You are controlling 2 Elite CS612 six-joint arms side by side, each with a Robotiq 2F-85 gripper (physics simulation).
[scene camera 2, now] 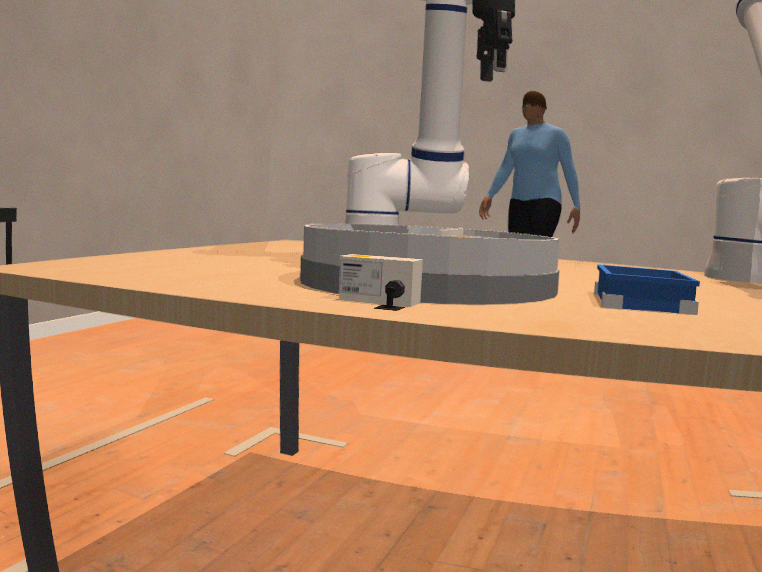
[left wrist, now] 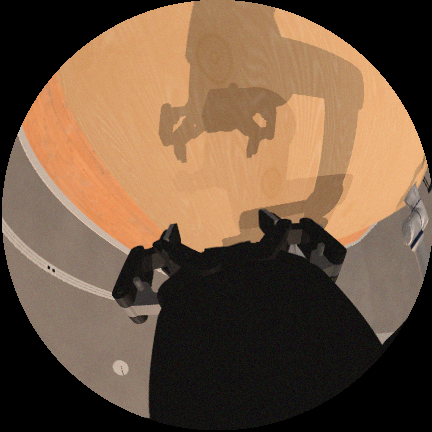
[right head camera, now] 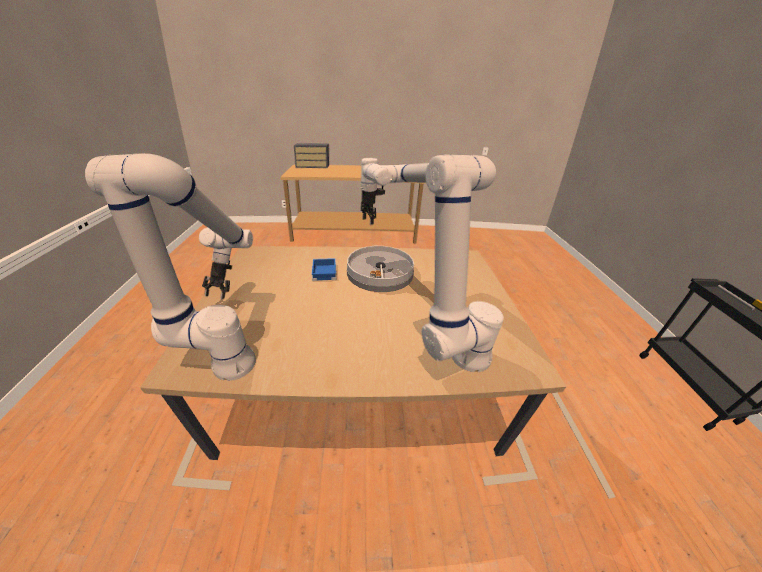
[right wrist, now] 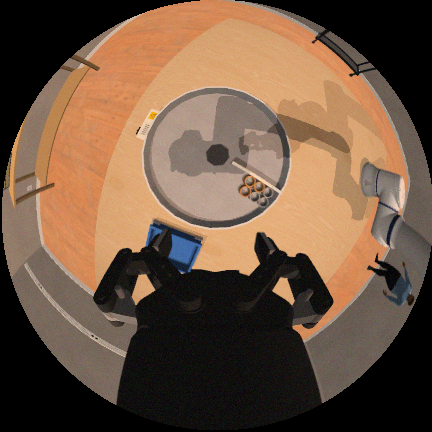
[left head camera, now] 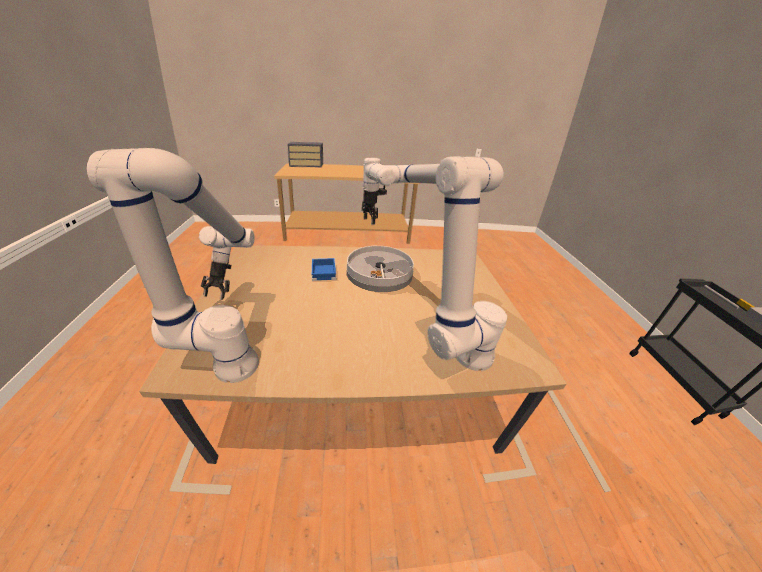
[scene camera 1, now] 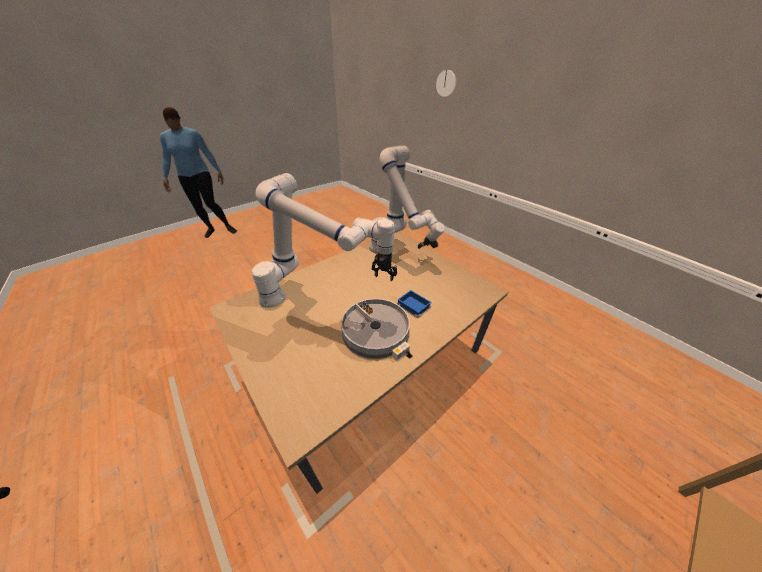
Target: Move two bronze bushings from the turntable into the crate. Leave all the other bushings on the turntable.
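Observation:
The grey round turntable (left head camera: 363, 282) (scene camera 1: 369, 350) (scene camera 2: 492, 255) holds bushings bunched beside its pale divider bar (right wrist: 255, 176). In the right wrist view three are bronze: one bushing (right wrist: 250, 180) nearest the bar, a second bushing (right wrist: 259, 186) beside it and a third bushing (right wrist: 245, 190). Several grey bushings (right wrist: 262, 201) touch the group. The blue crate (left head camera: 323, 269) (scene camera 1: 414, 302) (scene camera 2: 652, 292) (right wrist: 186, 250) stands beside the turntable; no bushing shows in its visible part. My right gripper (left head camera: 369, 220) (scene camera 1: 384, 273) (right wrist: 213, 238) is open, high above the table. My left gripper (left head camera: 215, 292) (left wrist: 218, 224) is open, far left of the crate.
A white box (scene camera 1: 401, 350) (scene camera 2: 403, 277) with a black knob stands against the turntable's side. The turntable's raised wall surrounds the bushings. A person (scene camera 1: 186, 153) (scene camera 2: 535, 166) stands beyond the table. A black cart (left head camera: 683, 363) stands at the right, and a wooden shelf (left head camera: 332, 171) behind.

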